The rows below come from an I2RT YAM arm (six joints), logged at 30 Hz.
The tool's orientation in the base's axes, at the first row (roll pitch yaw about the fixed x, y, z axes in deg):
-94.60 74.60 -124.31
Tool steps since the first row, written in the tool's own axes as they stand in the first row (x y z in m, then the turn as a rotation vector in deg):
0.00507 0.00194 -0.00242 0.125 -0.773 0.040
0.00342 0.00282 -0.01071 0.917 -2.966 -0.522
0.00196 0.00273 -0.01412 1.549 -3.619 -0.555
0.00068 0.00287 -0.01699 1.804 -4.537 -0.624
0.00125 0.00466 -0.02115 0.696 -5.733 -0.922
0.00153 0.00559 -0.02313 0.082 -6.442 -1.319
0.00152 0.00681 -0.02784 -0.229 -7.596 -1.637
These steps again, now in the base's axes. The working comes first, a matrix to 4 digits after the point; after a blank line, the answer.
The tool's axes in the first row as the columns of a matrix, in the base's axes (used below as rounded here):
-0.1497 0.4754 0.8669
-0.2193 0.8390 -0.4980
-0.9641 -0.2647 -0.0213

-0.00193 0.00172 -0.00535 -0.352 -0.696 0.083
-0.00846 0.00695 -0.00382 -2.000 -2.430 -0.088
-0.01124 0.00889 -0.00231 -2.433 -3.100 -0.524
-0.01347 0.01072 -0.00105 -2.968 -3.891 -0.525
-0.01631 0.01417 -0.00199 -3.629 -4.503 0.866
-0.01762 0.01587 -0.00246 -4.218 -4.766 1.654
-0.02112 0.01924 -0.00268 -4.996 -5.508 2.266

